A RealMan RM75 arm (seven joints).
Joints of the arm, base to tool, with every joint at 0 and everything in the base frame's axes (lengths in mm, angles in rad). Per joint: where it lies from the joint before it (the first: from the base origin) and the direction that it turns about. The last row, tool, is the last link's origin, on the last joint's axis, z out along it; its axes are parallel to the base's.
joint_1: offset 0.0 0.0 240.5 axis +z
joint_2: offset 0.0 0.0 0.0 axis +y
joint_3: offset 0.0 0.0 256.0 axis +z
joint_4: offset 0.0 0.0 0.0 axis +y
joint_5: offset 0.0 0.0 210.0 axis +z
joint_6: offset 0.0 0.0 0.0 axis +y
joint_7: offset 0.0 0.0 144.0 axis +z
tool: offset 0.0 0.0 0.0
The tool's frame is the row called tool.
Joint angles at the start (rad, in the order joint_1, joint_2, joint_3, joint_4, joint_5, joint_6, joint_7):
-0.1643, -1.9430, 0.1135, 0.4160, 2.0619, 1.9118, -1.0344
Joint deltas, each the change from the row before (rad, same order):
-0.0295, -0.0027, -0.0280, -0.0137, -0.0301, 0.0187, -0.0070
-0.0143, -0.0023, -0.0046, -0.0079, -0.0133, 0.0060, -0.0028
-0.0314, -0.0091, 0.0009, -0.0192, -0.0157, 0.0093, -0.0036
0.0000, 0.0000, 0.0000, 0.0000, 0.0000, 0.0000, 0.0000
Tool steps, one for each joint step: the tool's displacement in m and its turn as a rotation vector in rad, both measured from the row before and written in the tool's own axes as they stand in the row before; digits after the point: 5 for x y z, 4 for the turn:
0.01038, -0.00331, 0.01003, -0.0078, 0.0681, 0.0091
0.00334, -0.00083, 0.00602, -0.0095, 0.0260, 0.0011
0.00329, 0.00076, 0.01511, -0.0341, 0.0401, -0.0071
0.00000, 0.00000, 0.00000, 0.0000, 0.0000, 0.0000

